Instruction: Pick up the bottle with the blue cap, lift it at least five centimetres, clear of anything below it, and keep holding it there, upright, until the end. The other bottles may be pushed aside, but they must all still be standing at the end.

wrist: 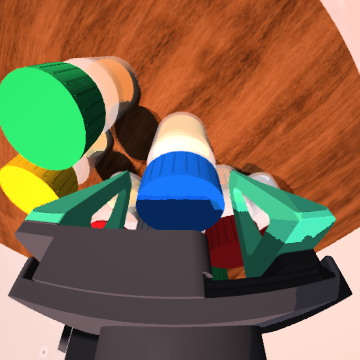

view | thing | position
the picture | gripper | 179, 176
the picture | green-capped bottle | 61, 107
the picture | red-capped bottle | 224, 250
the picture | red-capped bottle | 132, 217
